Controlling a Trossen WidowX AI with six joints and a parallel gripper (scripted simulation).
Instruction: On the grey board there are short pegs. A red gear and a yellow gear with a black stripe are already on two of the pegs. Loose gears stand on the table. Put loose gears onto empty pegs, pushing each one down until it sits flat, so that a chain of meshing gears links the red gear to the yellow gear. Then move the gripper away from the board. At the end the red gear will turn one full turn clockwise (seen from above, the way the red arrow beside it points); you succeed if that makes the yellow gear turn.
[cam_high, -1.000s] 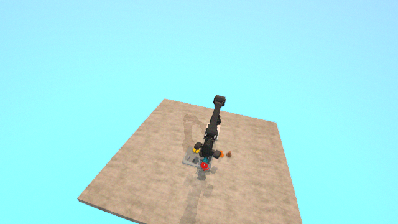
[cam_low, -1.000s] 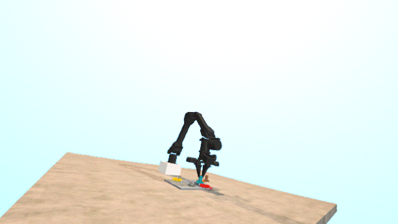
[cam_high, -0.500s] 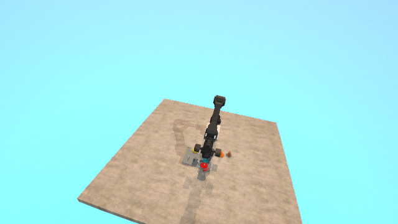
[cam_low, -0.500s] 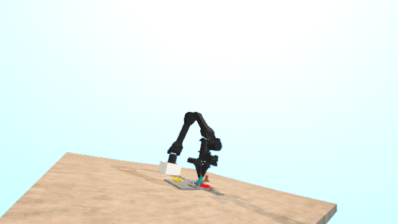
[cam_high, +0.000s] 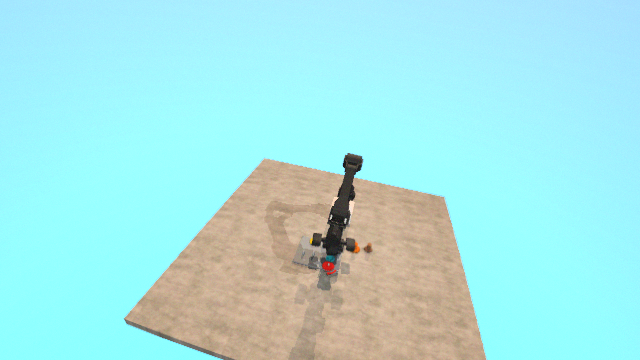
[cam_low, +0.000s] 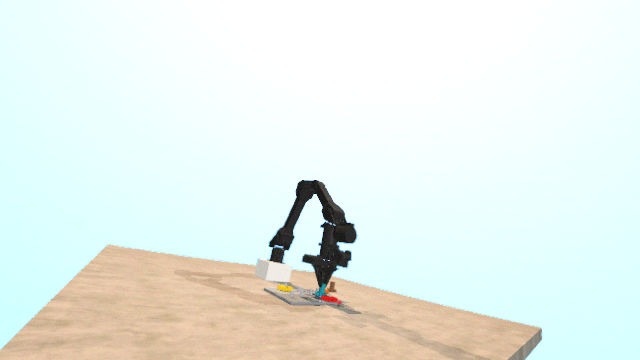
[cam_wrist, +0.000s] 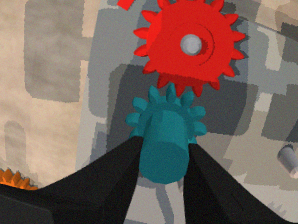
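Now: the teal gear 10 mm below my gripper tip. From my gripper tip the other things lie so: yellow gear: 90 mm to the right, 90 mm behind, 20 mm below; red gear: 40 mm ahead, 20 mm below; red arrow: 70 mm ahead, 30 mm below, 20 mm to the left.
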